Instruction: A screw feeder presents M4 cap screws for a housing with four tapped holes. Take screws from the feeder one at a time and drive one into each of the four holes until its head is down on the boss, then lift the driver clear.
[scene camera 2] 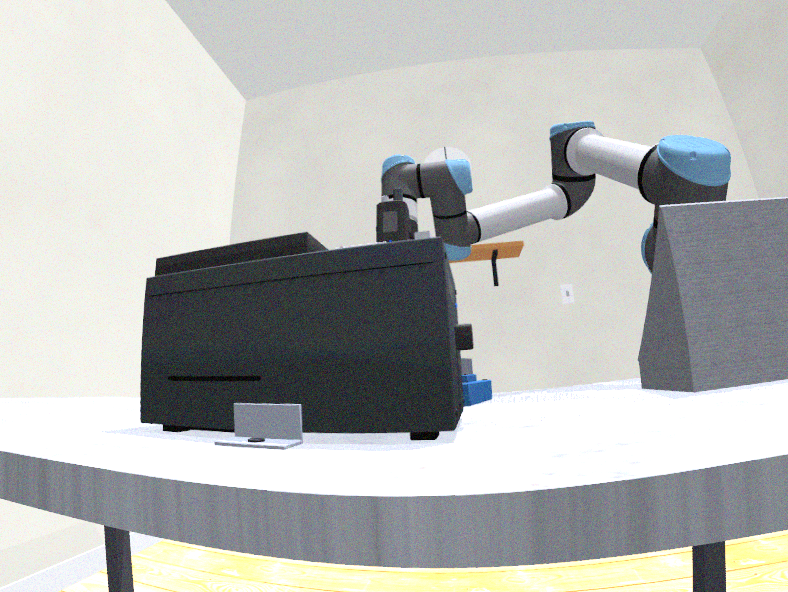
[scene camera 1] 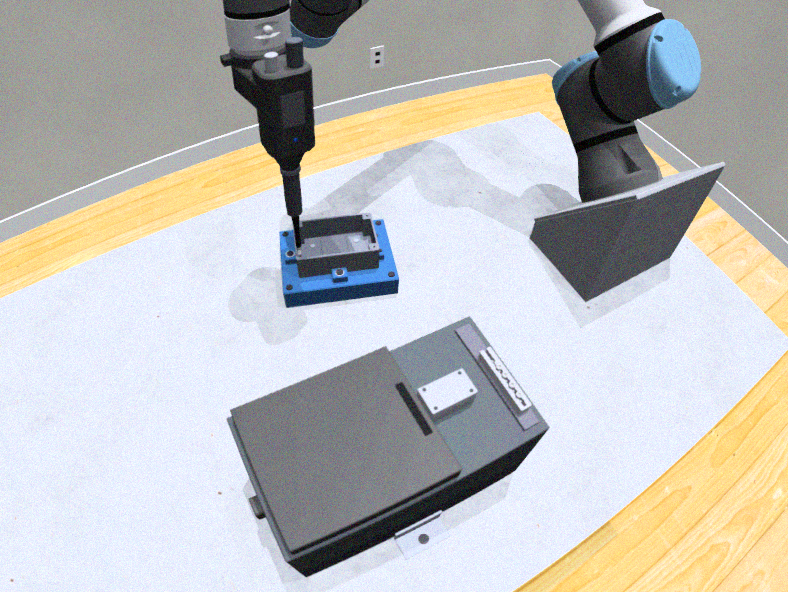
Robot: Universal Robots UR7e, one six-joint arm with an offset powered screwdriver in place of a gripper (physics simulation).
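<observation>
The screwdriver (scene camera 1: 298,244) points down with its thin bit at the near left corner boss of the grey housing (scene camera 1: 338,263). The bit tip appears at or very close to this boss; whether a screw is on it is too small to tell. The open-topped housing sits in the blue fixture (scene camera 1: 340,296) (scene camera 2: 477,391). Its right corner bosses show, but whether screws are in them is unclear. The dark screw feeder (scene camera 1: 343,439) (scene camera 2: 293,344) stands in front, with a white slotted rail (scene camera 1: 506,379) on its top. In the scene camera 2 view the feeder hides the bit and most of the housing.
A white block (scene camera 1: 447,389) with corner holes sits on the feeder top. A grey angled panel (scene camera 1: 621,238) (scene camera 2: 732,299) stands at the right, before the arm's base. A small metal bracket (scene camera 1: 420,538) (scene camera 2: 267,419) is at the feeder's front foot.
</observation>
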